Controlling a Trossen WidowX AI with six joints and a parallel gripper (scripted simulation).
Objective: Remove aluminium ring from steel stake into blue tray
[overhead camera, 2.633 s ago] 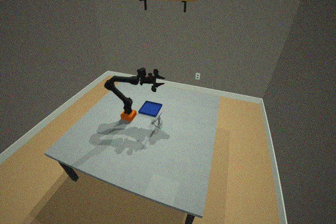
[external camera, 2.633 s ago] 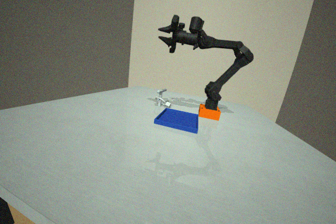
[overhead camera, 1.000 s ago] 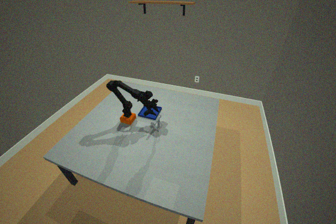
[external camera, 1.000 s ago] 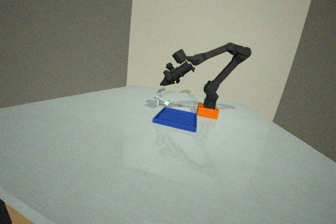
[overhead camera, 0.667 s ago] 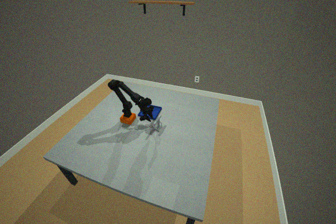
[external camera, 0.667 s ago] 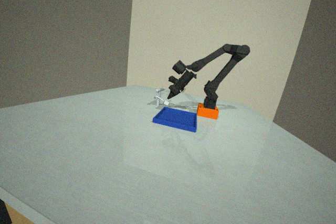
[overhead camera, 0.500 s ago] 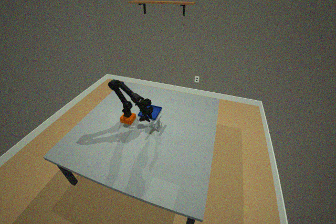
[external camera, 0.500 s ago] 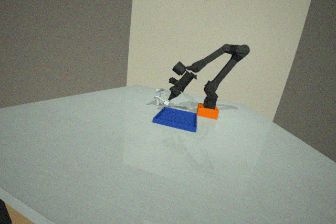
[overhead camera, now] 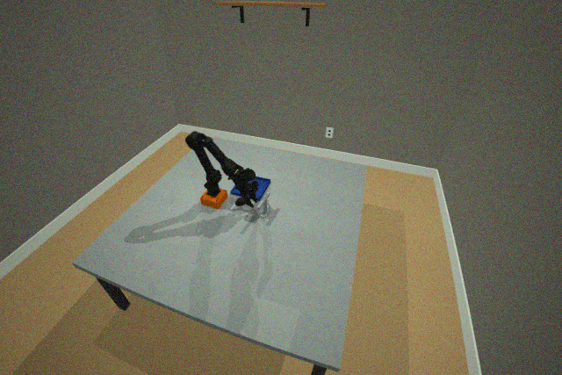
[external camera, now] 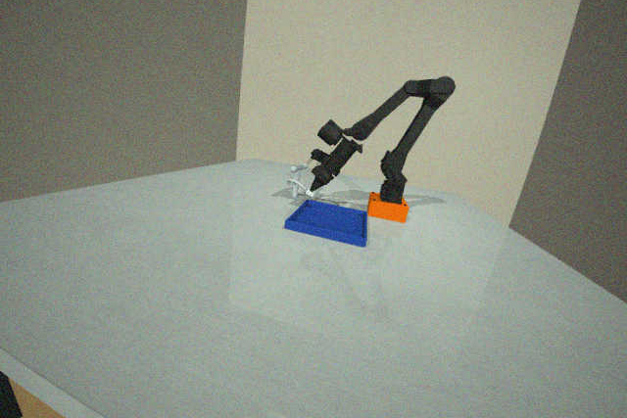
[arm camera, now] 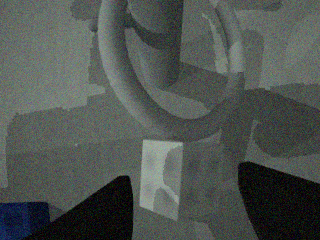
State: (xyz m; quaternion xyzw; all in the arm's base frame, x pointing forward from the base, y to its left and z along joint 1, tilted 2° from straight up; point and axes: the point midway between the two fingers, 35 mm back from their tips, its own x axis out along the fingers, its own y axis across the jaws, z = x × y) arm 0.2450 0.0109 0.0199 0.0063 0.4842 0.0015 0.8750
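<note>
My gripper tip is now 5 cm short of the aluminium ring, 1 cm to the left of it and 1 cm above it. From my gripper tip the other things lie so: blue tray: 16 cm to the left, 11 cm behind, 3 cm below.
</note>
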